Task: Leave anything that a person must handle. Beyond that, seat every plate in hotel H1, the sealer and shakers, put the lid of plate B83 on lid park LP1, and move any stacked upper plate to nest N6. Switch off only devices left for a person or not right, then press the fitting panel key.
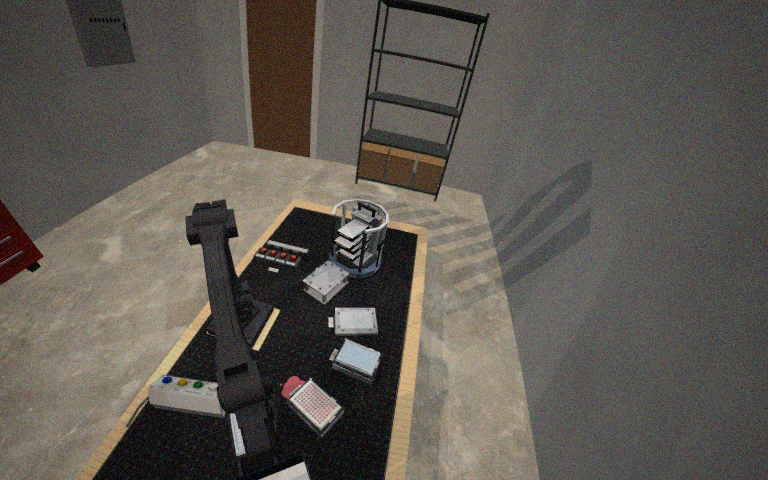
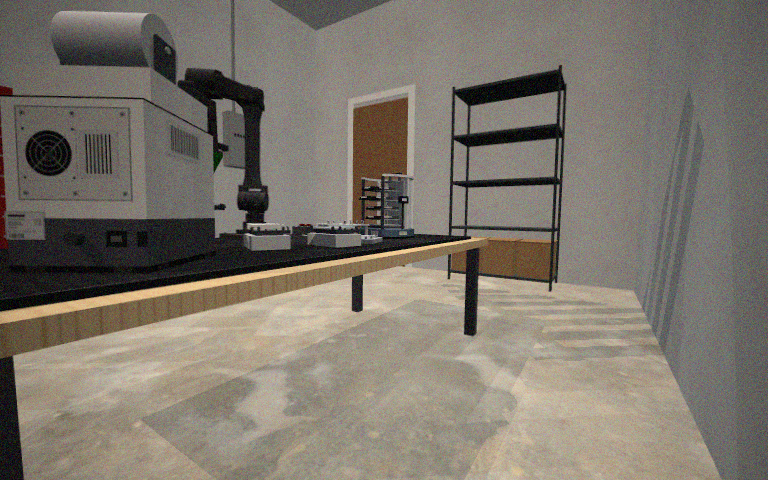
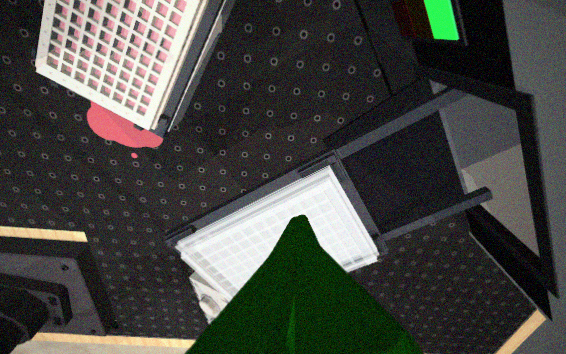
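Pixels of known places: gripper, between the fingertips: (image 3: 301, 225); arm's base, origin of its link: (image 1: 241, 316) (image 3: 27, 295).
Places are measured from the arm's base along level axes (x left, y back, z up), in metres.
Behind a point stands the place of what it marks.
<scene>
My gripper (image 3: 301, 225) @(x -0.302, y -0.364, z 0.159 m) has green fingers pressed together with nothing between them. It hangs above a white well plate (image 3: 245, 244) @(x -0.283, y -0.298, z 0.111 m) that sits in a dark nest frame (image 3: 260, 190) @(x -0.283, y -0.341, z 0.101 m) beside the sealer's open dark tray (image 3: 401, 171) @(x -0.381, y -0.372, z 0.082 m). The sealer (image 2: 131, 154) @(x -0.509, y -0.637, z 0.169 m) shows a lit green display (image 3: 441, 19) @(x -0.338, y -0.459, z 0.118 m). A plate with pink wells (image 3: 115, 49) @(x -0.164, y -0.393, z 0.050 m) (image 1: 315, 405) @(x -0.171, y -0.413, z 0.044 m) lies by a pink spill (image 3: 111, 127) @(x -0.120, y -0.298, z -0.018 m) (image 1: 293, 385) @(x -0.127, y -0.307, z -0.018 m). The plate hotel (image 1: 358, 237) @(x 0.440, y -0.273, z 0.191 m) (image 2: 394, 204) @(x 0.454, y -0.343, z 0.127 m) stands at the far end of the table. A lidded grey plate (image 1: 355, 320) @(x 0.187, y -0.389, z 0.006 m) and a stacked blue plate (image 1: 357, 357) @(x 0.028, y -0.463, z 0.043 m) lie in the middle.
A white key panel (image 1: 183, 395) @(x -0.330, y -0.068, z 0.062 m) with blue, yellow and green keys sits at the table's left edge. A switch strip with red buttons (image 1: 278, 254) @(x 0.321, y 0.050, z 0.031 m) and a grey device (image 1: 325, 281) @(x 0.282, y -0.208, z 0.041 m) lie near the hotel. A black shelf rack (image 1: 374, 92) stands by the wall.
</scene>
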